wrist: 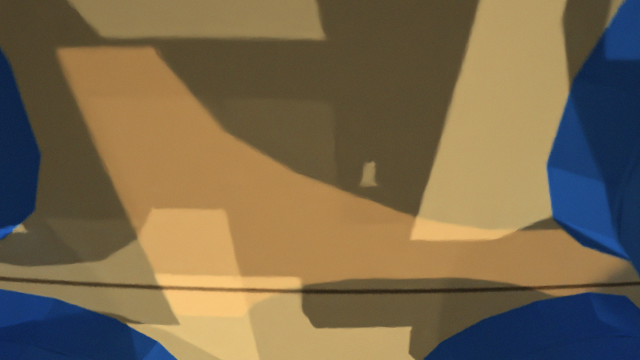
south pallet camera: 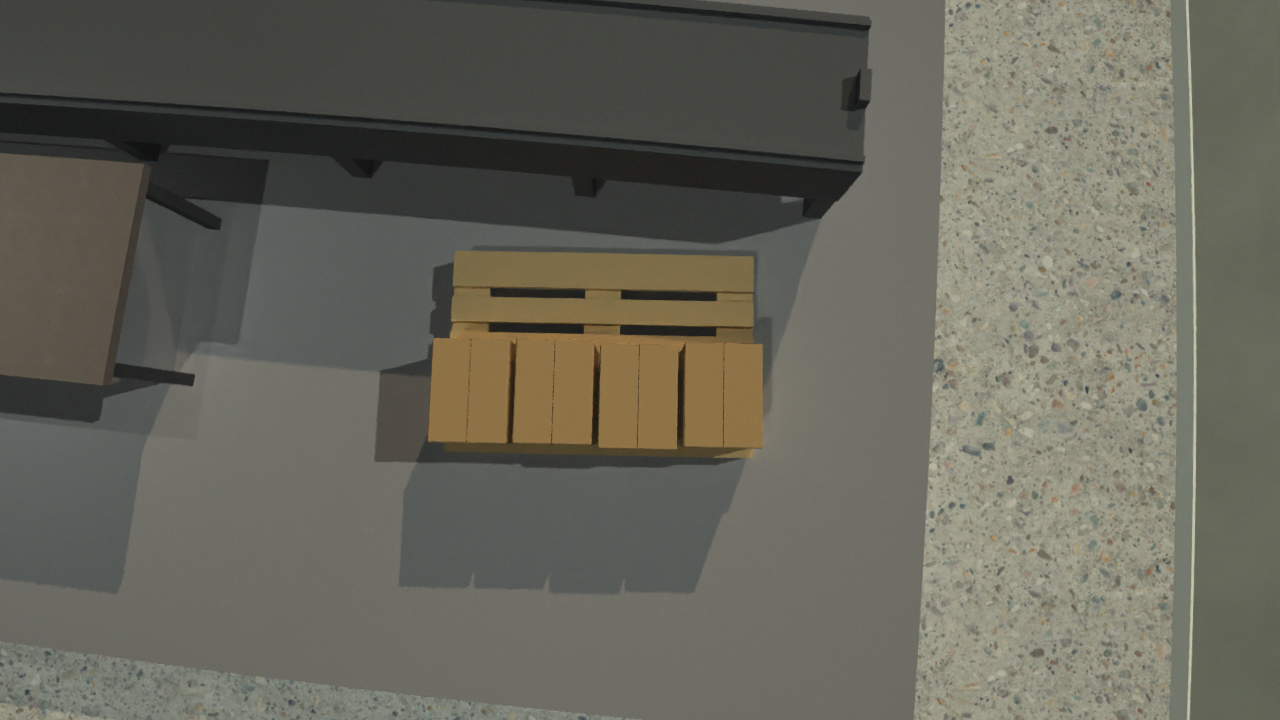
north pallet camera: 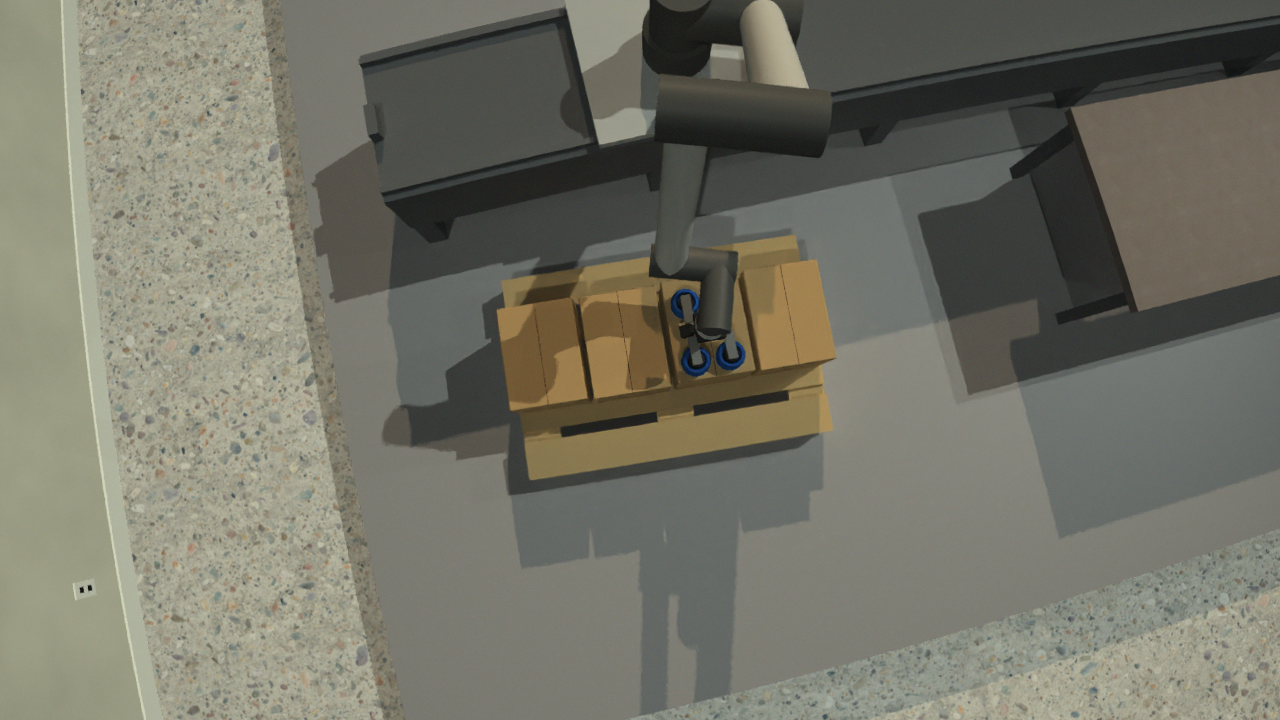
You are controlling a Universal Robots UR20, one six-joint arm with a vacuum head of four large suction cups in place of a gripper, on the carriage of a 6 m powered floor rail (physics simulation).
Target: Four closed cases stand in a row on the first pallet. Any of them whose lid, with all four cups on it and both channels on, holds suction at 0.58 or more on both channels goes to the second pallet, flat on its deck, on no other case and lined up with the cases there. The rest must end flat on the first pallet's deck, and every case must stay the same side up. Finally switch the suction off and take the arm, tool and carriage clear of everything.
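Four closed cases stand in a row on the first pallet in the north pallet view. My vacuum head is over the third case from the left, low on or just above its lid. Three blue cups show there; the fourth is hidden behind the wrist. The wrist view shows the lid close up, with its dark seam and parts of blue cups around it. Contact and suction cannot be made out. The second pallet bears several cases in a row along its lower side.
A dark conveyor runs behind both pallets. A brown-topped table stands between them. Speckled walls border the area. Neighbouring cases stand close on both sides of the head.
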